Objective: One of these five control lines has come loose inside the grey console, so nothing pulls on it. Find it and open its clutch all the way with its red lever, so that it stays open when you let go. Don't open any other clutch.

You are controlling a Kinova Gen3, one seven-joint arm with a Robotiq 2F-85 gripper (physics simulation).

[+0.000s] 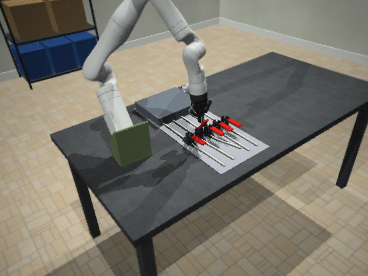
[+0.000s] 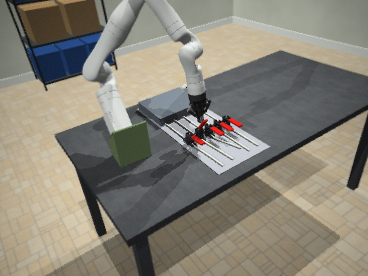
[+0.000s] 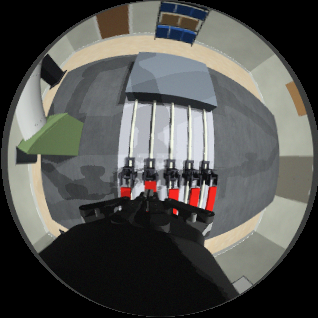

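Seen in the pictures: gripper, between the fingertips: [image 1: 201,122] [image 2: 201,122] [image 3: 149,193]; arm's base, origin of its link: [image 1: 124,131] [image 2: 123,131] [image 3: 34,129].
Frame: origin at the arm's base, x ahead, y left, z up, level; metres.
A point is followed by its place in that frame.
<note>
The grey console [image 1: 165,104] @(x 0.360, y 0.182, z -0.083 m) [image 2: 162,105] @(x 0.338, y 0.202, z -0.087 m) [image 3: 170,75] @(x 0.377, y 0.169, z -0.087 m) stands at the back of the pale sheet, with five pale control lines running forward through black clutches. The second clutch from the left [image 3: 150,172] @(x 0.319, y -0.119, z -0.116 m) has its red lever [image 1: 203,124] @(x 0.308, y -0.163, z -0.028 m) [image 2: 202,124] @(x 0.308, y -0.162, z -0.029 m) [image 3: 150,186] @(x 0.318, y -0.136, z -0.051 m) tilted up. The leftmost red lever [image 1: 199,140] @(x 0.256, y -0.192, z -0.076 m) [image 2: 198,140] @(x 0.256, y -0.191, z -0.075 m) [image 3: 126,192] @(x 0.264, y -0.157, z -0.075 m) and the third [image 1: 217,131] @(x 0.363, y -0.198, z -0.075 m) [image 2: 216,131] @(x 0.361, y -0.194, z -0.076 m) [image 3: 174,193] @(x 0.372, y -0.164, z -0.075 m), fourth and fifth lie down flat. My gripper [image 1: 201,120] @(x 0.315, y -0.143, z -0.031 m) [image 2: 201,119] @(x 0.315, y -0.143, z -0.031 m) [image 3: 149,193] @(x 0.315, y -0.143, z -0.031 m) is shut and empty, its tips close to the raised lever. Whether they touch it is unclear. The console's inside is hidden.
A green wedge-shaped block [image 1: 132,145] @(x -0.001, y -0.056, z -0.042 m) [image 2: 132,145] @(x 0.004, y -0.057, z -0.045 m) [image 3: 60,135] @(x 0.088, y -0.022, z -0.051 m) stands left of the sheet, by the arm's base. The neighbouring clutches and levers stand close on both sides of the gripper. Blue bins [image 1: 60,55] [image 2: 72,57] sit on a shelf unit beyond the dark table.
</note>
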